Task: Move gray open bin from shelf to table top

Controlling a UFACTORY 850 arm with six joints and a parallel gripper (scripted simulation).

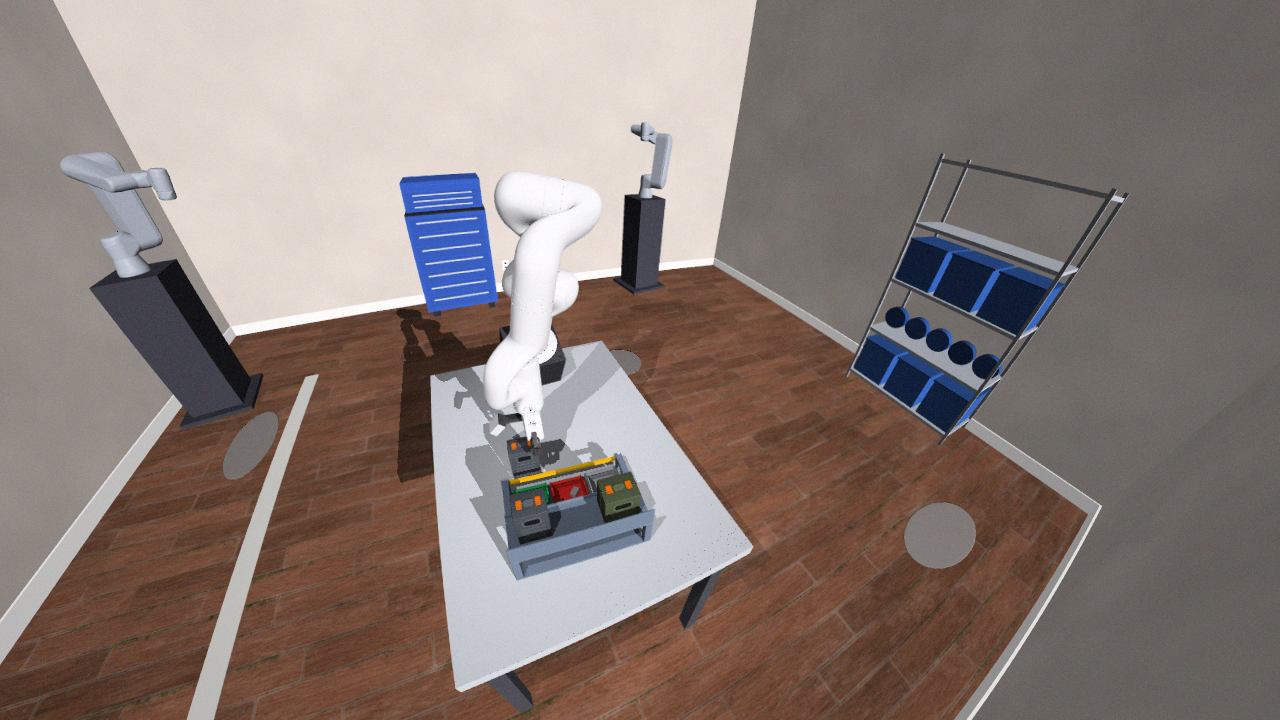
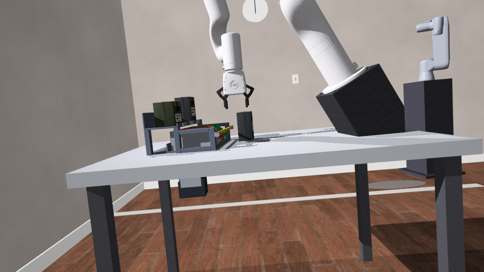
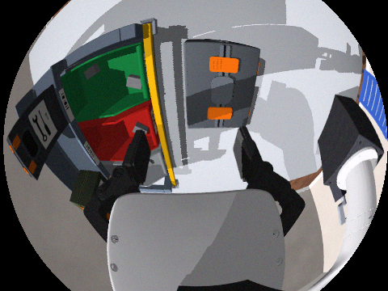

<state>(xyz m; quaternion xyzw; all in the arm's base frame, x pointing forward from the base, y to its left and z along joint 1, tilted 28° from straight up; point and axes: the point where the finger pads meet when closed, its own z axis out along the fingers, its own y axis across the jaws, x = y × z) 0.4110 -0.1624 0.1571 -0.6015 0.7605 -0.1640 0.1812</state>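
My hand is 10 cm above the yellow strip, 7 cm short of it and 6 cm to the right of it. The rest, counted from my hand: red bin: 17 cm ahead, 12 cm below, 3 cm to the left; then green bin: 14 cm ahead, 12 cm below, 8 cm to the right; then dark case: 23 cm ahead, 10 cm to the right.
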